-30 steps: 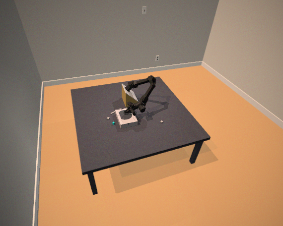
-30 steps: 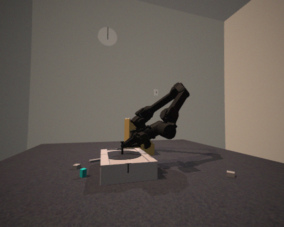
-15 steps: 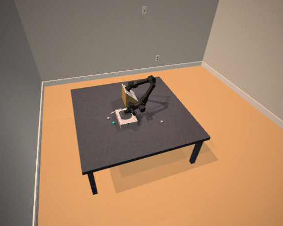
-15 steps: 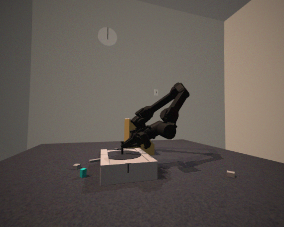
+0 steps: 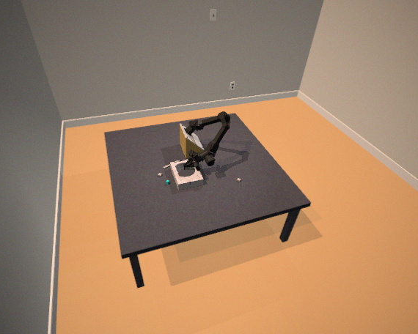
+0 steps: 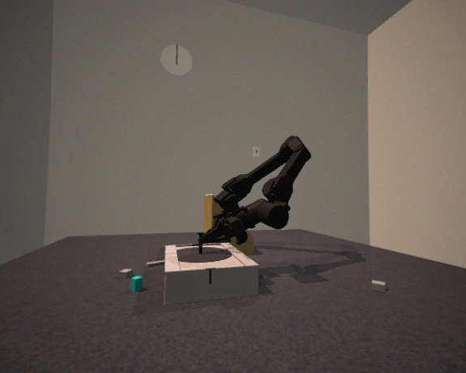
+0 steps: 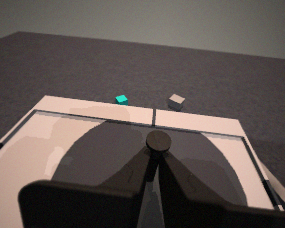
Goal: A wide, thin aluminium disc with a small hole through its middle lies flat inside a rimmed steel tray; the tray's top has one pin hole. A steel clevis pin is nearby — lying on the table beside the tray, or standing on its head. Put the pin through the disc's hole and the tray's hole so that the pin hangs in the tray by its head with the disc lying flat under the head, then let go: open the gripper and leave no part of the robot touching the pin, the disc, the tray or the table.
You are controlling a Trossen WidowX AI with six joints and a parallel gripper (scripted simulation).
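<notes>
Right now the clevis pin is 10 mm below my gripper tip. Also, from my gripper tip: teal cube 140 mm to the right, 70 mm below, 60 mm ahead; then grey disc 30 mm below, 10 mm to the left; then rimmed tray 40 mm below, 20 mm ahead, 10 mm to the left.
</notes>
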